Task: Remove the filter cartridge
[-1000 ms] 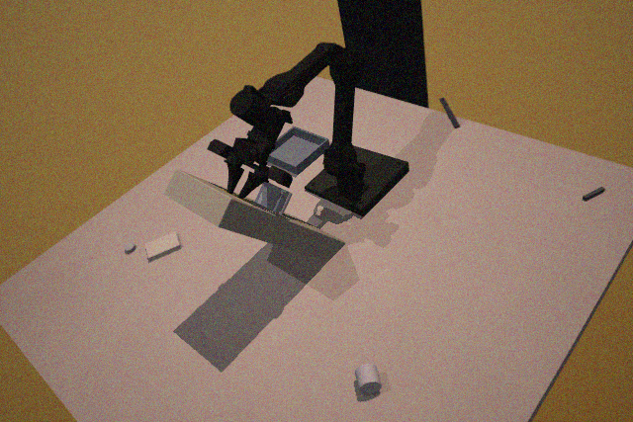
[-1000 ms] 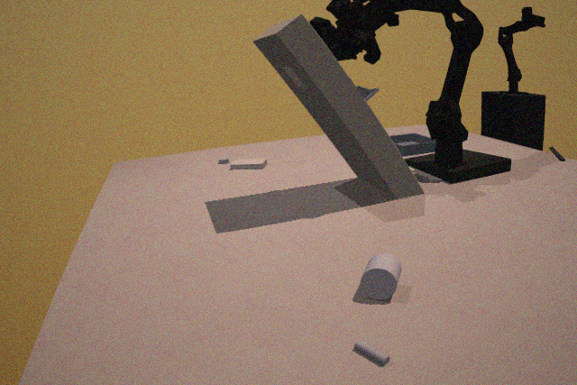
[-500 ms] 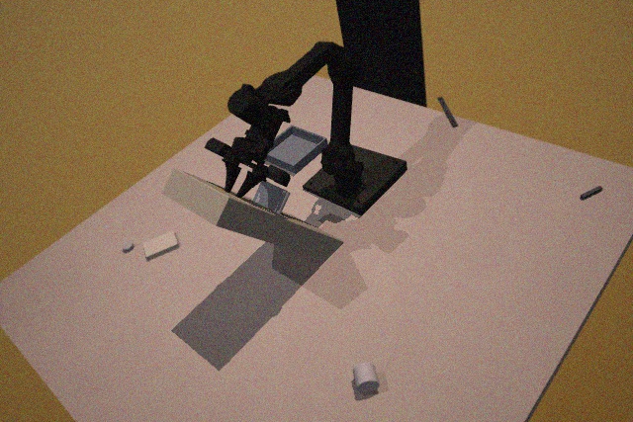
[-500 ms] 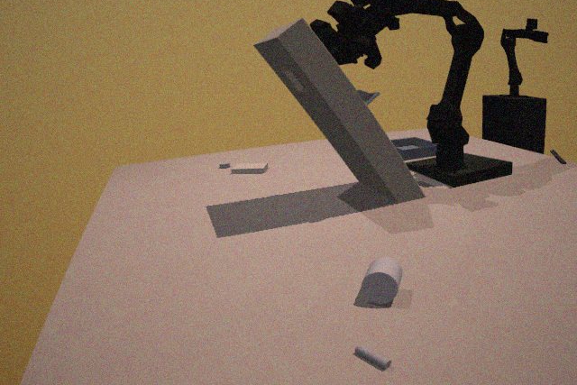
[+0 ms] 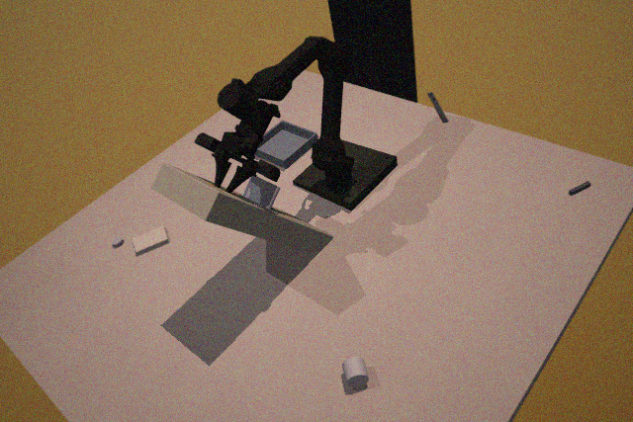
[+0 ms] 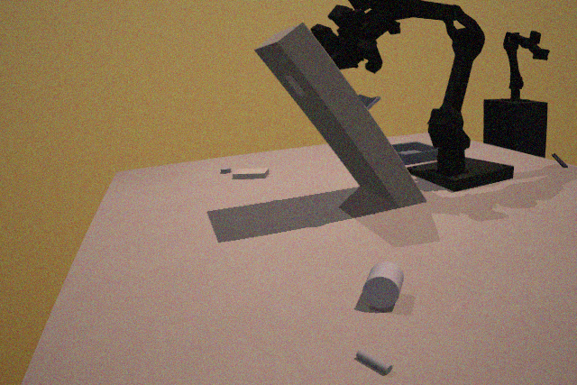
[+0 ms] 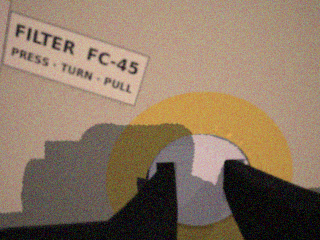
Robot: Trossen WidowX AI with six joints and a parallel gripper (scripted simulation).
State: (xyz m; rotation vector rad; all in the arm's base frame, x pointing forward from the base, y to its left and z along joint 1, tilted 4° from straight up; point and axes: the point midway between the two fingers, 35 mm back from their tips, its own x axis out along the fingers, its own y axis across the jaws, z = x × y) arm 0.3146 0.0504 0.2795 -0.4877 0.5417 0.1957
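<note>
My gripper tip is 10 mm short of the white round filter cartridge and 10 mm above it. From my gripper tip the other things lie so: pale block 110 mm ahead, 320 mm to the right, 270 mm below; then small blue-grey plate 100 mm behind, 10 mm to the right, 100 mm below; then tiny cylinder 170 mm ahead, 400 mm to the right, 270 mm below.
</note>
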